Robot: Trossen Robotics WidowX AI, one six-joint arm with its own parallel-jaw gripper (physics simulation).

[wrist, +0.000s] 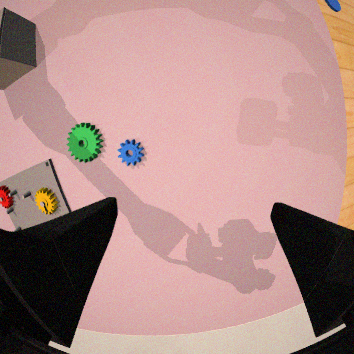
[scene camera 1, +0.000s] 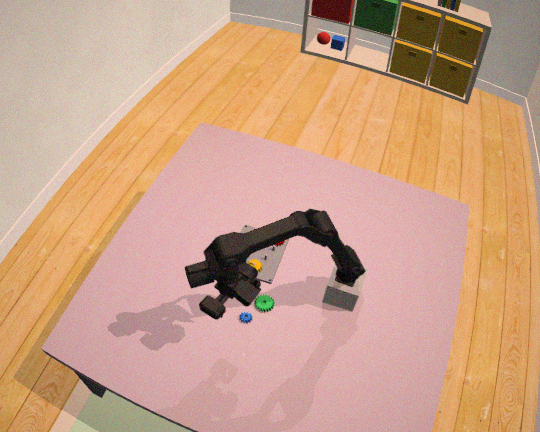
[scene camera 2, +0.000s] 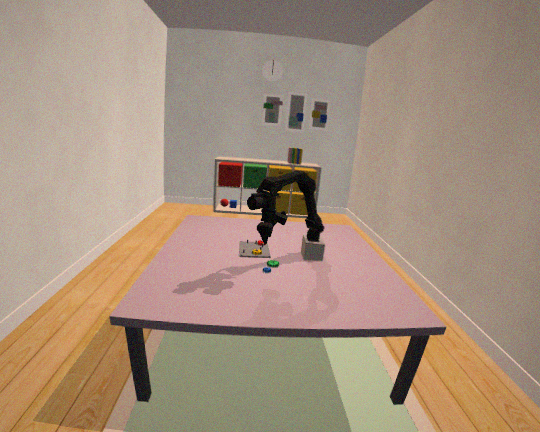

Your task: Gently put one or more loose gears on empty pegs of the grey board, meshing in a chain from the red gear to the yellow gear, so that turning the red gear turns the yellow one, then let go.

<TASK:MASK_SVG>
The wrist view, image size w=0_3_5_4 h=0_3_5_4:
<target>my gripper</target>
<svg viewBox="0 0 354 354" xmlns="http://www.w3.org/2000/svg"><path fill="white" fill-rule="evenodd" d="M274 202L270 213L270 220L304 300L315 337L328 332L342 323L346 325L335 333L288 354L354 354L354 230L285 203ZM115 197L103 198L21 230L8 231L0 228L0 354L70 354L52 347L48 343L51 340L66 347L71 345L87 295L113 231L117 217Z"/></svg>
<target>green gear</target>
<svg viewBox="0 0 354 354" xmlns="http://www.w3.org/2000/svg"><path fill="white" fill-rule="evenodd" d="M80 122L80 124L75 124L75 127L71 127L72 132L68 132L70 136L66 138L68 140L66 145L69 146L68 151L71 151L70 156L74 155L74 159L78 158L79 162L87 162L98 157L97 154L101 152L98 148L103 147L99 142L102 142L103 139L99 139L102 134L97 134L99 128L94 129L94 124L90 125L90 122Z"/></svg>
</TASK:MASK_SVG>
